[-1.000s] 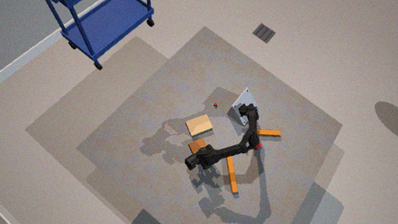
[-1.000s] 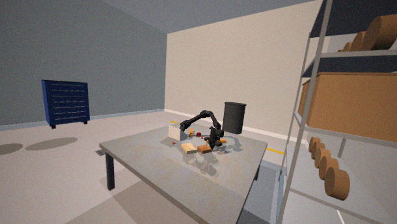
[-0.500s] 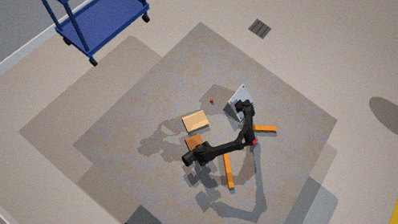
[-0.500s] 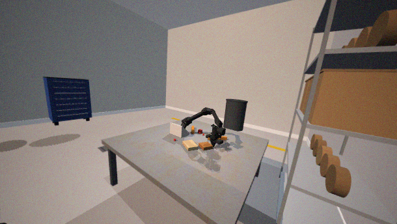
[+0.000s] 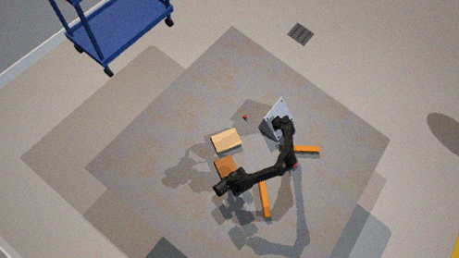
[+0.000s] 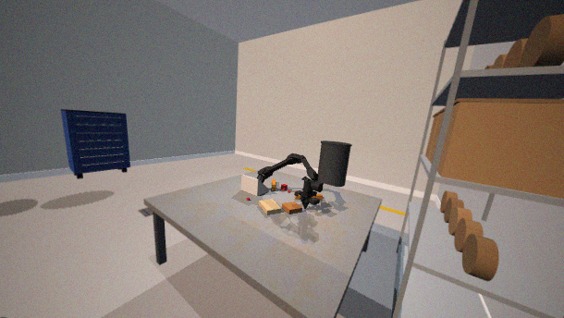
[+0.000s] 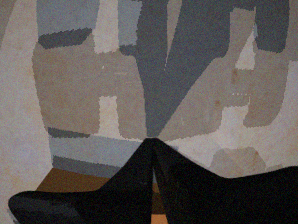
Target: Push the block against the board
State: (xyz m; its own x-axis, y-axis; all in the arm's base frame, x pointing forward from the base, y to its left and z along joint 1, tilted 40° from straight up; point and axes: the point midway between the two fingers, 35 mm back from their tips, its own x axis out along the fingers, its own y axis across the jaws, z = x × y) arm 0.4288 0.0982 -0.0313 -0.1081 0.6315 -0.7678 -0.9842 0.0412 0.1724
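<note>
Now: the orange-brown square block 80 mm to the right of my gripper tip, 60 mm behind it and 10 mm above it. Round my gripper tip: pale wooden slab (180 mm to the right, 160 mm behind, 10 mm above).
</note>
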